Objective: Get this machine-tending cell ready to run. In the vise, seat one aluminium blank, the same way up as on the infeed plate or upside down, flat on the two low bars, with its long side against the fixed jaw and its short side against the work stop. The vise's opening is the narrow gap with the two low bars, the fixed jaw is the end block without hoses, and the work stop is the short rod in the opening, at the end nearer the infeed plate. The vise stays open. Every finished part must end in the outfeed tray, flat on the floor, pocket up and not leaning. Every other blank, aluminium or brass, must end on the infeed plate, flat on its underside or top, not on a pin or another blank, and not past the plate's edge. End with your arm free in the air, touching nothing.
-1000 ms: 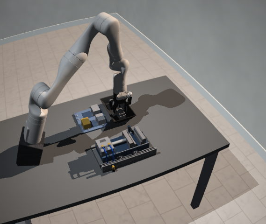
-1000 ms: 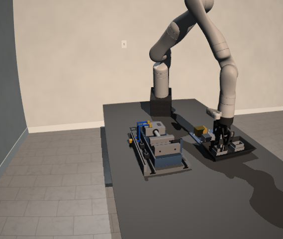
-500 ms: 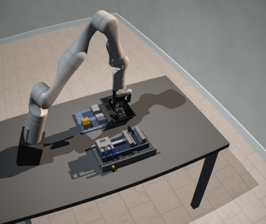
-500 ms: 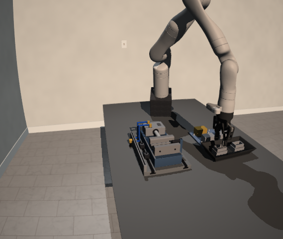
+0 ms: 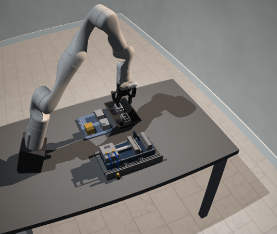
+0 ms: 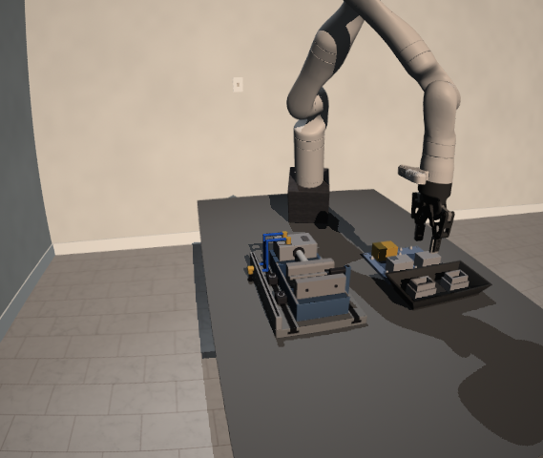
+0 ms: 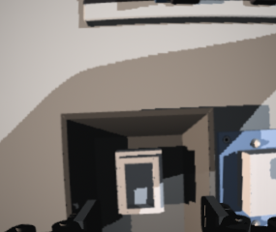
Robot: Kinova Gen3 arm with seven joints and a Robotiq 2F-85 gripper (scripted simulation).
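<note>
My hand is 210 mm past the brass blank, 10 mm to the right of it and 120 mm above it.
</note>
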